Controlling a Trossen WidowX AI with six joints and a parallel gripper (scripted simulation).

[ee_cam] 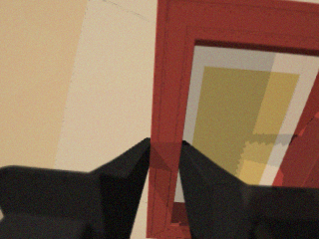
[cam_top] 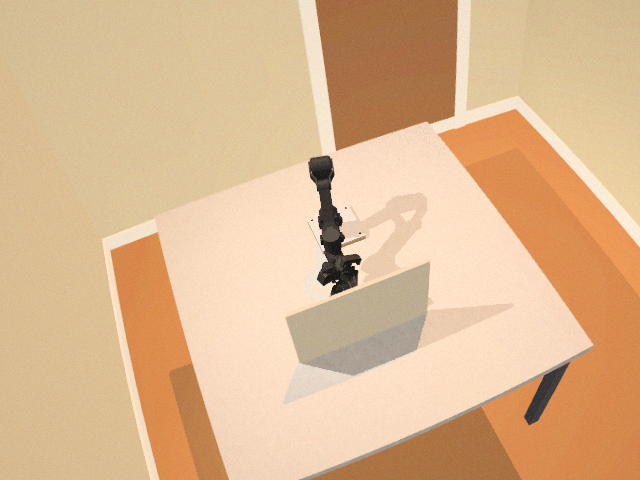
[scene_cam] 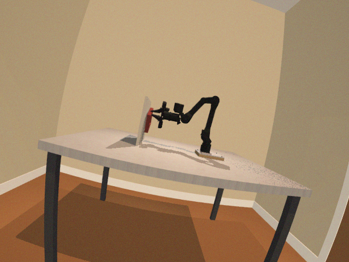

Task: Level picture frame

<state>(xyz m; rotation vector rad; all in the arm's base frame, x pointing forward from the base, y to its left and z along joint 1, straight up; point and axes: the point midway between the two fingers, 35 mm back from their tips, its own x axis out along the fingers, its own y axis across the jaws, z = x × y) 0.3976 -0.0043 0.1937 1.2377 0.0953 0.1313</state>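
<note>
Now: gripper tip 10 mm short of the red picture frame, 20 mm to the left of it and 50 mm above it. Also, from my gripper tip: wall panel 20 mm ahead, 10 mm to the left, 60 mm below.
</note>
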